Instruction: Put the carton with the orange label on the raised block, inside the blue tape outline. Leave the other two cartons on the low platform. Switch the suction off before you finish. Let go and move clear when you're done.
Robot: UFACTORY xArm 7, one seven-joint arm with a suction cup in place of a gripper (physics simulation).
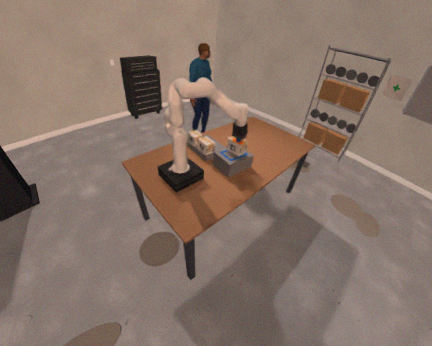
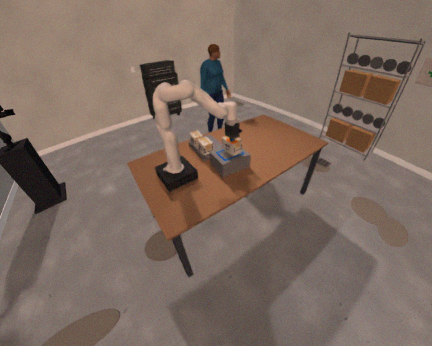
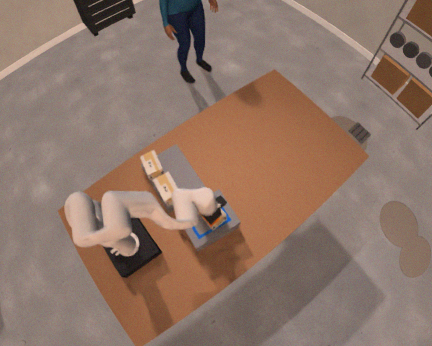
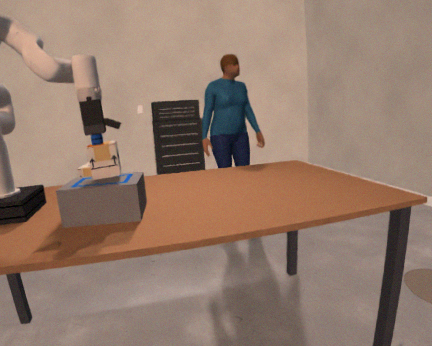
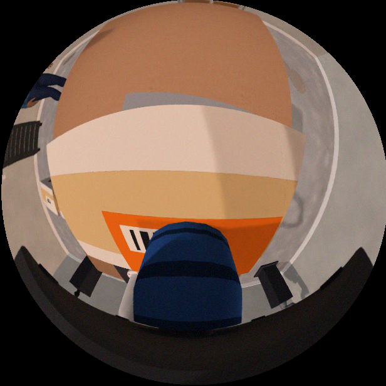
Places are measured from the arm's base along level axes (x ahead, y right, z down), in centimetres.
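Pixels of known places: hand, its tool point: (image 1: pixel 238 142) (image 2: pixel 232 141) (image 4: pixel 98 148); arm's base, origin of its link: (image 1: pixel 180 168) (image 2: pixel 175 168) (image 3: pixel 127 244) (image 4: pixel 2 195).
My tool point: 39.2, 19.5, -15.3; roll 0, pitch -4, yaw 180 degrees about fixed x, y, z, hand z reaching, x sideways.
Note:
Ahead of a thing's pixels: the offset from my tool point to its top centre, as dx, dy, dz. Level surfaces: height alone.
The carton with the orange label {+1.5, -1.9, -1.6} (image 1: pixel 235 148) (image 2: pixel 232 147) (image 4: pixel 105 160) (image 5: pixel 165 190) is upright over the raised block {-0.1, -2.3, +11.0} (image 1: pixel 232 167) (image 3: pixel 200 243) (image 4: pixel 105 202), whose blue tape outline (image 3: pixel 202 234) (image 4: pixel 128 179) shows beside it. My suction cup (image 1: pixel 240 137) (image 4: pixel 97 140) (image 5: pixel 188 250) is pressed on its labelled top and holds it very low over the block. Any gap beneath is too small to tell. The other two cartons, one {-2.9, -44.4, +9.5} (image 1: pixel 195 137) (image 3: pixel 151 164) behind the other {-5.0, -28.0, +9.0} (image 1: pixel 206 145) (image 3: pixel 165 186), stand on the low platform {+2.1, -34.8, +18.3} (image 3: pixel 182 165).
The black arm base (image 1: pixel 180 175) (image 3: pixel 132 255) stands on the brown table {dz +23.1} (image 1: pixel 280 142) (image 4: pixel 225 200). A person (image 1: pixel 201 75) (image 4: pixel 232 110) stands behind the table. A drawer cabinet (image 4: pixel 178 137) and a shelf rack (image 1: pixel 360 54) stand farther back.

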